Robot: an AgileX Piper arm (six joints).
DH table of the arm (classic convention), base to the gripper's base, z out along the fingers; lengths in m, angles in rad. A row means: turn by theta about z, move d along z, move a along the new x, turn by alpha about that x. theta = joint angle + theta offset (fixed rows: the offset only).
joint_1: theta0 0; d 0.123; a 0; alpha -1.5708
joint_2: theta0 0.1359; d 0; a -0.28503; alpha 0
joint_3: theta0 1.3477; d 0; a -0.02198; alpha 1.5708
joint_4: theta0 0; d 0.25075; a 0; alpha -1.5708
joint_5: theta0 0; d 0; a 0; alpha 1.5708
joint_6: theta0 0; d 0.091; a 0; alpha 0
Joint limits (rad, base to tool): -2.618..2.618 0..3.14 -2.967..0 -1.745..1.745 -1.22..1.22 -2.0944..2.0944
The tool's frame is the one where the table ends.
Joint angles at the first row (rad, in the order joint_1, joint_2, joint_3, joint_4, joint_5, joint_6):
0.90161 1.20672 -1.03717 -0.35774 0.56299 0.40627
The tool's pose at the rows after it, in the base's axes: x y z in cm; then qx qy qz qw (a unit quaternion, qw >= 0):
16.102 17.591 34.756 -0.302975 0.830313 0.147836 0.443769
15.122 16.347 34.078 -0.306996 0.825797 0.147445 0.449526
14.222 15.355 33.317 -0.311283 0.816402 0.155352 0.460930
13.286 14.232 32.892 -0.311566 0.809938 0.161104 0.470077
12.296 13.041 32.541 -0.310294 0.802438 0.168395 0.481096
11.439 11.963 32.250 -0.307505 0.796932 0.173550 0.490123
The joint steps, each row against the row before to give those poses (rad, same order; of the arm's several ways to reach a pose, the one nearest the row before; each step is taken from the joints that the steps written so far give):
-0.00001 -0.08228 0.07013 0.00001 0.00587 0.00155
0.00003 -0.06137 0.06870 -0.01194 -0.01828 0.00007
0.00000 -0.05756 0.07161 -0.01011 -0.04646 0.00221
-0.00004 -0.06211 0.05522 -0.00415 -0.01836 0.00039
-0.00001 -0.06846 0.05282 -0.00225 -0.01535 -0.00002
0.00003 -0.06201 0.04206 -0.00260 -0.00419 0.00192

